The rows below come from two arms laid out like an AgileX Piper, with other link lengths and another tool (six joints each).
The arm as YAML. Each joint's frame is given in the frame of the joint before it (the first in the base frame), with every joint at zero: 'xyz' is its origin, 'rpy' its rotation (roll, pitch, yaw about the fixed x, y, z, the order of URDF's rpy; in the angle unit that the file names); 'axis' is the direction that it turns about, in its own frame. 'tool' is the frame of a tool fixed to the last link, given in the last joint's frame.
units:
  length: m
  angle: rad
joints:
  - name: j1
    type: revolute
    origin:
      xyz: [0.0, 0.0, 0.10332]
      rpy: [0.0, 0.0, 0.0]
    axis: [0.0, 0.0, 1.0]
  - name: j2
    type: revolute
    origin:
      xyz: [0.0, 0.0, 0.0]
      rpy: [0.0, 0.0, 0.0]
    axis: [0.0, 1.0, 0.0]
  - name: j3
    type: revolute
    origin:
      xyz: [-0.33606, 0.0, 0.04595]
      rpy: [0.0, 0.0, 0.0]
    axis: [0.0, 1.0, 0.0]
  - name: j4
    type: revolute
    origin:
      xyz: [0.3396, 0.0, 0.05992]
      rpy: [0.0, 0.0, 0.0]
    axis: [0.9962, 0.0, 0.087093]
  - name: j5
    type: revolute
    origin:
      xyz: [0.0, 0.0, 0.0]
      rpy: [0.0, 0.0, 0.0]
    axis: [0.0, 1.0, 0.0]
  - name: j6
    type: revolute
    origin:
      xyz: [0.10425, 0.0, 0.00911]
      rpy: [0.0, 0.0, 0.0]
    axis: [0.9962, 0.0, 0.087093]
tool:
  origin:
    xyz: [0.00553, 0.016, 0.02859]
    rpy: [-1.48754, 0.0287, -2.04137]
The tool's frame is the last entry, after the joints.
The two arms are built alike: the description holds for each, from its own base.
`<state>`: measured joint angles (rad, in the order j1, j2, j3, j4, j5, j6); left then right.
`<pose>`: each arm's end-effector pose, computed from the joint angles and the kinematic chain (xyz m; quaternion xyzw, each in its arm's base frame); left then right.
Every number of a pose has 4 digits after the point. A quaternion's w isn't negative.
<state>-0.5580 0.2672 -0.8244 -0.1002 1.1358 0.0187 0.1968 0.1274 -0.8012 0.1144 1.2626 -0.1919</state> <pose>0.0525 -0.0252 0.4377 -0.2870 0.7806 -0.5546 0.0254 0.0024 0.0334 0.4198 -0.6282 0.5437 -0.4817 0.2787</pose>
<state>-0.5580 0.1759 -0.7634 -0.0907 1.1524 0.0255 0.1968 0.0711 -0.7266 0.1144 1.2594 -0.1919</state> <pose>0.0379 -0.0155 0.4181 -0.2820 0.7814 -0.5556 0.0342 0.0022 0.0334 0.3954 -0.6321 0.5452 -0.4778 0.2737</pose>
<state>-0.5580 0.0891 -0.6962 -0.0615 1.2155 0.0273 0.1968 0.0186 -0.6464 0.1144 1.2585 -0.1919</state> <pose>0.0273 -0.0061 0.3899 -0.2927 0.7923 -0.5341 0.0358 0.0050 0.0339 0.3684 -0.6390 0.5475 -0.4709 0.2649</pose>
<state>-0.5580 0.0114 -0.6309 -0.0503 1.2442 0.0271 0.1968 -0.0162 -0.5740 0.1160 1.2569 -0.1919</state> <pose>0.0207 -0.0007 0.3653 -0.2971 0.7960 -0.5261 0.0364 0.0110 0.0353 0.3438 -0.6483 0.5505 -0.4609 0.2535</pose>
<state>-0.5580 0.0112 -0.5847 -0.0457 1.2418 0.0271 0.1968 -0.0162 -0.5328 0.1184 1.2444 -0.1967</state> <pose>0.0289 -0.0053 0.3491 -0.3070 0.8029 -0.5103 0.0271 0.0192 0.0372 0.3303 -0.6562 0.5515 -0.4534 0.2444</pose>
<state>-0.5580 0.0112 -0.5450 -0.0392 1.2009 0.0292 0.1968 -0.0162 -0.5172 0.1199 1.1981 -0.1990</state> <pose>0.0370 -0.0096 0.3391 -0.3076 0.8033 -0.5091 0.0305 0.0240 0.0380 0.3296 -0.6478 0.5505 -0.4610 0.2548</pose>
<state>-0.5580 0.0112 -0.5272 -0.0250 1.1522 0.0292 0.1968 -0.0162 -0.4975 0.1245 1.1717 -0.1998</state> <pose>0.0420 -0.0110 0.3379 -0.3033 0.7994 -0.5167 0.0446 0.0285 0.0391 0.3252 -0.6458 0.5510 -0.4610 0.2584</pose>
